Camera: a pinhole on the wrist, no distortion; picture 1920 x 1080 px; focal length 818.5 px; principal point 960.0 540.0 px. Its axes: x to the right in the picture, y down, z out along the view. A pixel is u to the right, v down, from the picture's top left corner.
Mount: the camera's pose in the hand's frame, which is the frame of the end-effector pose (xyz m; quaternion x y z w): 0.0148 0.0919 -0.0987 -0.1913 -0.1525 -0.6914 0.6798
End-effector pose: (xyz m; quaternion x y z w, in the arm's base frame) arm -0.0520 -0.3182 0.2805 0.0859 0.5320 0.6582 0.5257
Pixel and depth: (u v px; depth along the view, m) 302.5 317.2 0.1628
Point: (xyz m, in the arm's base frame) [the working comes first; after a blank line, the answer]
In the camera's frame: -0.1308 -0.0443 0.1628

-0.2248 -0.3089 0.5086
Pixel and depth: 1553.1 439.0 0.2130
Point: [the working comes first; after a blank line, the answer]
In the camera's frame: 0.1543 -0.0263 0.2130

0.0232 -0.2118 0.3936
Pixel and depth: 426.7 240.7 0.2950
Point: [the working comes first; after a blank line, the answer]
In the camera's frame: -0.1922 -0.1079 0.2950

-0.2108 -0.2833 0.6649
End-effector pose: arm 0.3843 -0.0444 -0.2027 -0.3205 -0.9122 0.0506 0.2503
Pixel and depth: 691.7 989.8 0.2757
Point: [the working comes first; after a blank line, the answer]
In the camera's frame: -0.0904 0.1515 0.2757

0.3827 0.3075 -0.2822
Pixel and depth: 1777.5 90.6 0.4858
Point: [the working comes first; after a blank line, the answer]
In the camera's frame: 0.4852 -0.2667 0.4858

0.2000 -0.2211 -0.7696
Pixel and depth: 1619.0 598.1 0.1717
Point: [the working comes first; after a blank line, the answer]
In the camera's frame: 0.1382 0.0122 0.1717

0.3309 0.0257 -0.3018
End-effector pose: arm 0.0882 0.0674 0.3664 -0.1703 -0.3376 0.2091 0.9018
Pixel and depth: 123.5 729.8 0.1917
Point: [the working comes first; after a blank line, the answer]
In the camera's frame: -0.1959 0.0445 0.1917

0.0606 0.4003 0.2283
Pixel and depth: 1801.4 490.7 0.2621
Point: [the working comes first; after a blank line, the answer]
In the camera's frame: 0.2694 -0.0158 0.2621

-0.0738 0.0985 0.5689
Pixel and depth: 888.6 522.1 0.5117
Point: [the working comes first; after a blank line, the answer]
In the camera's frame: -0.0446 -0.0112 0.5117

-0.2122 0.4570 0.4536
